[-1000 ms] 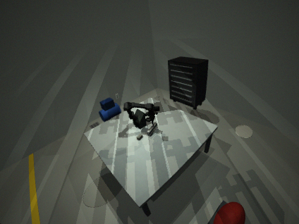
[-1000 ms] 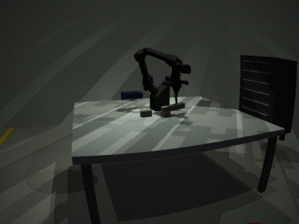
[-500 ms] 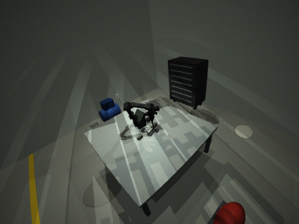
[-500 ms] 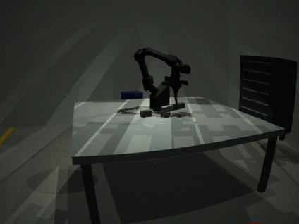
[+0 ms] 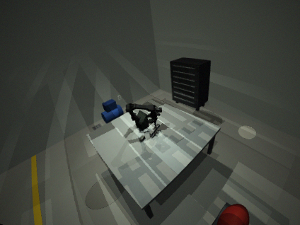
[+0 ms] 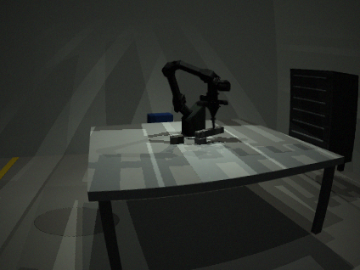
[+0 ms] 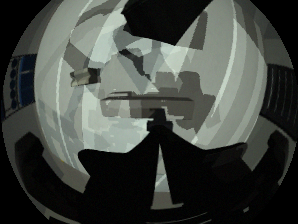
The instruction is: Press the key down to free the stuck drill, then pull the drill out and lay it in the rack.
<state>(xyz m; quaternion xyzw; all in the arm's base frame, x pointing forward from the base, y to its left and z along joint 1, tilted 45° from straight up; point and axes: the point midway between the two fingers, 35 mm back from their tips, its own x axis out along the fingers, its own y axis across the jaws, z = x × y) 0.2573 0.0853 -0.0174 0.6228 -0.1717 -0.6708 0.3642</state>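
Right now the drill is 80 mm below my gripper tip, 40 mm to the right of it and 10 mm ahead of it. Also, from my gripper tip: small dark block 210 mm to the right, 120 mm below, 20 mm behind.
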